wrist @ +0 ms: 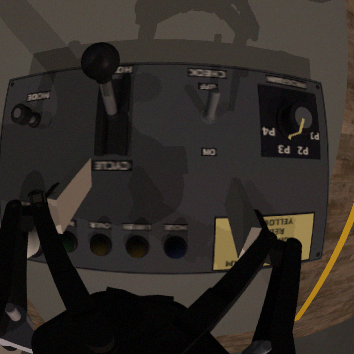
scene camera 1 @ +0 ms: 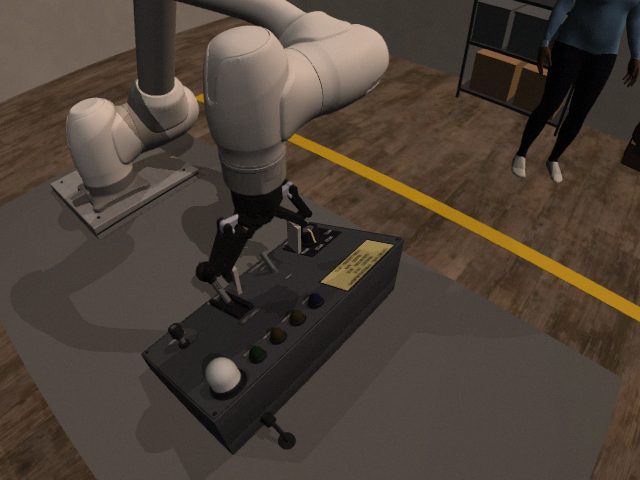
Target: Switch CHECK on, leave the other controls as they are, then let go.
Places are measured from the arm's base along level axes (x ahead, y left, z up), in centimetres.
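Where they show: gripper, fingertip midpoint: (wrist: 158,181) (scene camera 1: 265,267); arm's base, link origin: (scene camera 1: 113,188).
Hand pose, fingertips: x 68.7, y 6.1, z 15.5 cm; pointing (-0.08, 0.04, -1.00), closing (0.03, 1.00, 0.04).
Observation:
Each offset is from my fingertips to the top centre of the thing. "spot": to the spot under its first point.
The CHECK toggle @(dz -5.9, dx -6.8, dy +5.3 cm) (scene camera 1: 269,262) (wrist: 213,104) is a small grey lever on the dark control panel @(spot: dz -7.3, dx +3.0, dy -19.9 cm) (scene camera 1: 193,364) (wrist: 50,150). In the wrist view it leans toward the OFF label @(spot: dz -11.3, dx -8.8, dy +5.1 cm) (wrist: 207,86), away from the ON label @(spot: dz -7.9, dx -0.9, dy +5.9 cm) (wrist: 209,152). My gripper (scene camera 1: 265,259) (wrist: 158,181) is open and empty, its fingers spread wide above the panel. In the scene view the toggle shows between the pale finger pads; in the wrist view it lies beyond them, toward the panel's labelled far edge. No contact with the toggle shows.
The ball-topped CYCLE lever @(dz -2.2, dx -10.6, dy -7.1 cm) (scene camera 1: 205,271) (wrist: 100,61) stands tall beside CHECK and leans toward its HO-labelled end. The program knob @(dz -5.9, dx -6.9, dy +17.3 cm) (scene camera 1: 310,235) (wrist: 295,117) is on the other side. The MODE knob @(dz -5.2, dx -4.5, dy -18.6 cm) (scene camera 1: 176,330) (wrist: 22,115), white dome @(spot: dz +1.0, dx +12.6, dy -18.6 cm) (scene camera 1: 223,375) and yellow card @(dz -2.0, dx +9.0, dy +15.1 cm) (scene camera 1: 358,264) (wrist: 307,230) are also there.

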